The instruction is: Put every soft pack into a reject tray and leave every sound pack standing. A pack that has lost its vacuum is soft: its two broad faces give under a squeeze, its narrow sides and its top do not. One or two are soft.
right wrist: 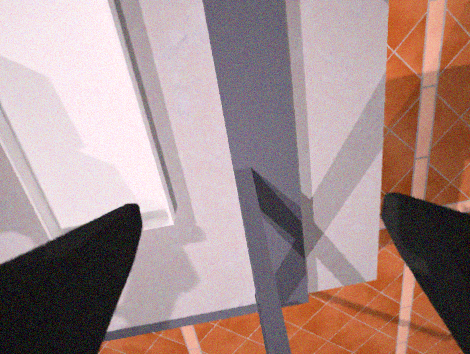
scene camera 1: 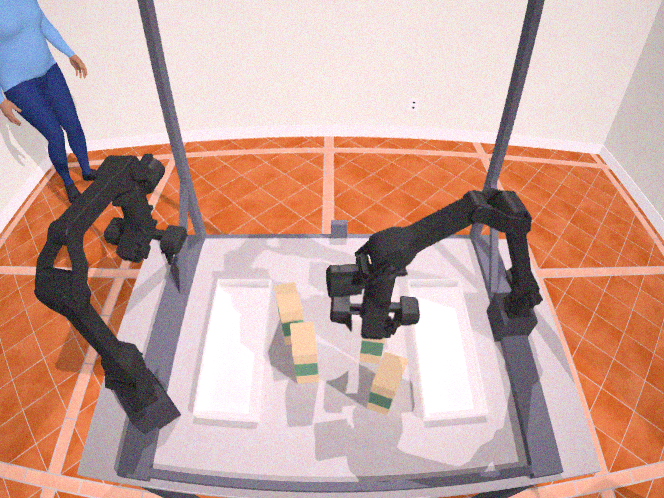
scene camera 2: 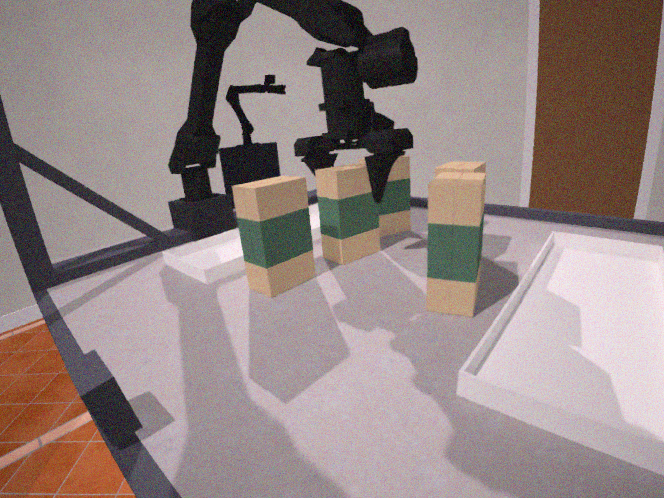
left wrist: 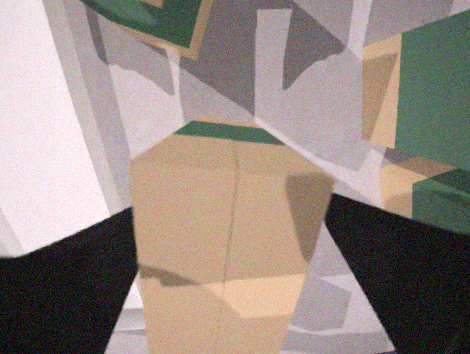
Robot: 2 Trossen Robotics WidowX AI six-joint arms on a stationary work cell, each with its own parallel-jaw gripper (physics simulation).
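Pixels of known places: left gripper, fingertip midpoint: (scene camera 2: 354,200) (left wrist: 238,202); right gripper, fingertip midpoint: (right wrist: 261,209) (scene camera 1: 153,260); left arm's base, origin of the base link: (scene camera 1: 516,307) (scene camera 2: 198,198); right arm's base, origin of the base link: (scene camera 1: 140,395).
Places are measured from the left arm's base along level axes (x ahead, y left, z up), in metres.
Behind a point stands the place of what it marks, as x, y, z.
Several tan packs with green bands stand upright. My left gripper (scene camera 1: 370,325) @[0.386, 0.050, 0.009] (scene camera 2: 347,184) @[0.386, 0.050, 0.009] (left wrist: 238,202) @[0.386, 0.050, 0.009] is open, its fingers on either side of the top of the middle pack (scene camera 1: 371,349) @[0.386, 0.087, -0.012] (scene camera 2: 348,217) @[0.397, 0.020, -0.009] (left wrist: 200,305) @[0.369, 0.042, 0.061]. One pack (scene camera 1: 387,380) @[0.368, 0.202, 0.061] (scene camera 2: 396,198) @[0.386, 0.178, -0.013] (left wrist: 175,35) @[0.363, 0.136, -0.014] stands just beyond it in scene camera 2. Another pack (scene camera 2: 278,235) @[0.383, -0.103, -0.003] is hidden by the arm in scene camera 1. A pair stands at the picture's left in scene camera 1: the rear pack (scene camera 1: 289,305) @[0.567, 0.012, 0.061] (scene camera 2: 454,251) @[0.584, -0.049, -0.007] and the front pack (scene camera 1: 304,345) @[0.532, 0.115, 0.061] (left wrist: 435,90) @[0.510, 0.098, -0.011]. My right gripper (scene camera 1: 174,272) (right wrist: 261,209) @[0.876, -0.035, 0.160] is open, away from all packs.
One white tray (scene camera 1: 227,420) @[0.713, 0.241, -0.072] (scene camera 2: 536,415) @[0.692, -0.160, -0.070] (right wrist: 90,90) @[0.738, 0.007, -0.077] lies at the left in scene camera 1. The other tray (scene camera 1: 454,420) @[0.201, 0.250, -0.078] (left wrist: 37,115) @[0.222, 0.109, -0.076] lies at the right, beside the packs. Both are empty. Frame posts (scene camera 1: 168,107) @[0.865, -0.325, 0.392] (scene camera 1: 514,101) @[0.024, -0.307, 0.416] rise at the table's far corners.
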